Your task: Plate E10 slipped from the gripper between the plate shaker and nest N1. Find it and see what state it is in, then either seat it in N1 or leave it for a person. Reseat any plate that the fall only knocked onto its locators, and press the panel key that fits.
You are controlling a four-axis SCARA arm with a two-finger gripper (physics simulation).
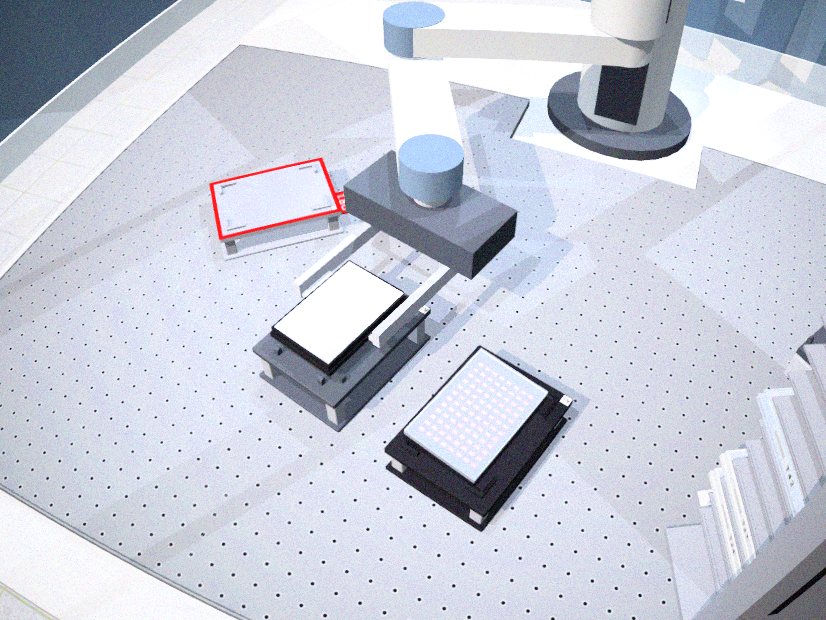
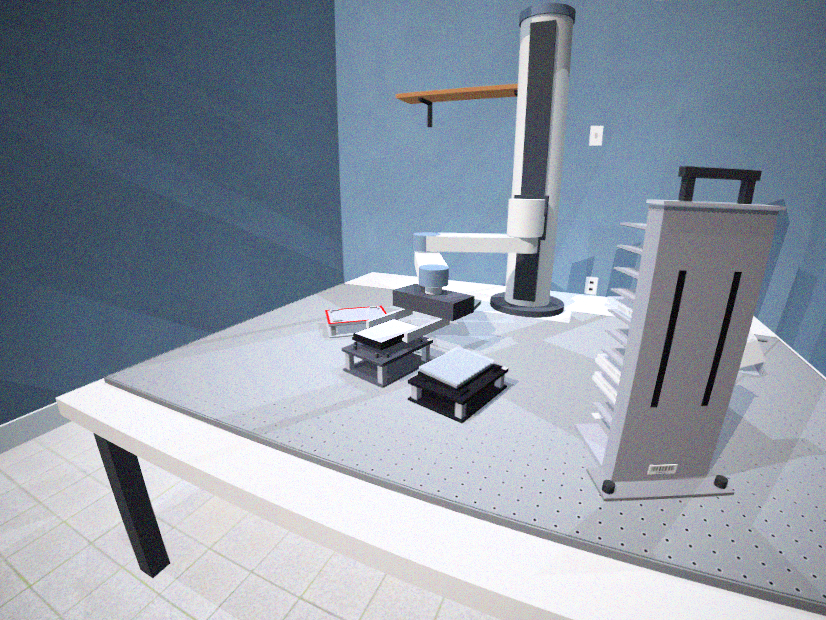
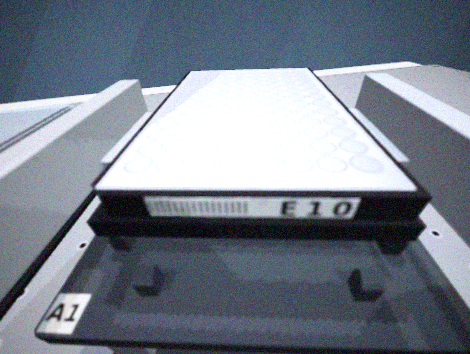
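Seen in the pictures: gripper, between the fingertips: (image 1: 335, 314) (image 2: 385, 331) (image 3: 248, 98); arm's base, origin of its link: (image 1: 618, 116) (image 2: 526, 306).
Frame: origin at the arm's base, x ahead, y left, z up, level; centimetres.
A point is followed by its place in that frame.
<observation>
Plate E10 (image 1: 336, 320) {z 9.8, x 65.4, y -19.4 cm} (image 2: 381, 332) {z 9.8, x 65.9, y -20.3 cm} (image 3: 225, 150) {z 9.8, x 60.1, y -18.0 cm}, white-topped with a black skirt and an E10 label, looks level and upright. My gripper (image 1: 338, 315) {z 9.7, x 64.6, y -20.0 cm} (image 2: 388, 330) {z 9.7, x 64.6, y -20.0 cm} (image 3: 248, 98) {z 9.7, x 64.6, y -20.0 cm} is shut on it, one finger along each long side. It holds the plate low over a dark grey raised nest (image 1: 300, 373) {z 6.6, x 71.0, y -21.2 cm} (image 2: 386, 357) {z 6.7, x 70.5, y -16.7 cm} (image 3: 250, 305) {z 6.6, x 56.9, y -17.8 cm}; a slight gap seems to show beneath, but contact is hard to tell. Corner locators show around it. A clear plate with pinkish wells (image 1: 476, 413) {z 7.5, x 69.3, y -2.5 cm} (image 2: 457, 365) {z 7.5, x 69.7, y -2.3 cm} lies on a black nest (image 1: 520, 453) {z 5.6, x 71.0, y 2.8 cm} nearby; whether it rides on locators is unclear. No panel keys show.
A red-bordered raised stand (image 1: 273, 198) {z 5.3, x 46.3, y -38.8 cm} (image 2: 355, 315) {z 5.3, x 46.9, y -38.9 cm} is at the back left, near the gripper body. A tall grey rack (image 2: 693, 333) {z 23.4, x 82.2, y 30.9 cm} with angled shelves stands at the right. The arm's column (image 2: 541, 133) {z 54.8, x 7.7, y 1.4 cm} rises at the back.
</observation>
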